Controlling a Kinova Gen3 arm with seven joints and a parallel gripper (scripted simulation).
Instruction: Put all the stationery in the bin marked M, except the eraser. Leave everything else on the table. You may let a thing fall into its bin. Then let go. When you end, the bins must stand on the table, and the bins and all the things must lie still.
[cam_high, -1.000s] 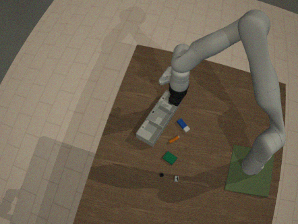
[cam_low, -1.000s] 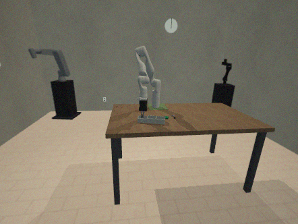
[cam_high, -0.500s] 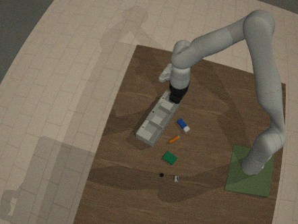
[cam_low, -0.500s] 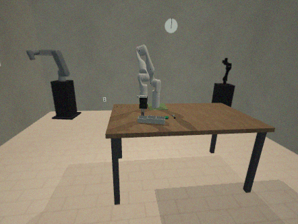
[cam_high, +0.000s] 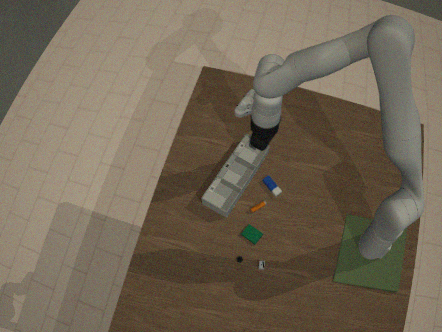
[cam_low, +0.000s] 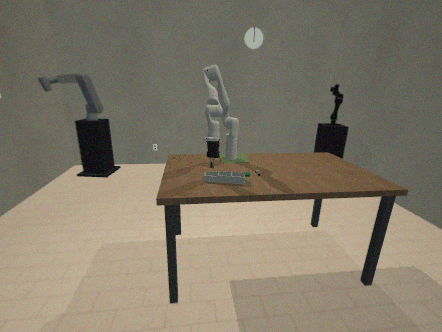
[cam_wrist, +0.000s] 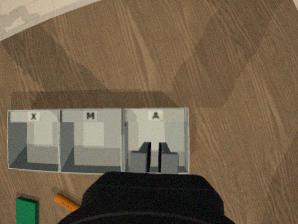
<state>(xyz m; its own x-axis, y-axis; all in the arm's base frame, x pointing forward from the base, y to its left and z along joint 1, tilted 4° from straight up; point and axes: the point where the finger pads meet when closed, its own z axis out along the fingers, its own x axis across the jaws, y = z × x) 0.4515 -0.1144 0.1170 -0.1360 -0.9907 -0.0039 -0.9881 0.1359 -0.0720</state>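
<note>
My gripper is now 80 mm to the right of the bin, 70 mm above it and 20 mm short of it. The rest, counted from my hand: orange stick-like thing 140 mm to the left, 90 mm below, 80 mm behind; white eraser 100 mm behind, 90 mm below, 70 mm to the left; green notepad 230 mm to the left, 100 mm behind, 90 mm below.
</note>
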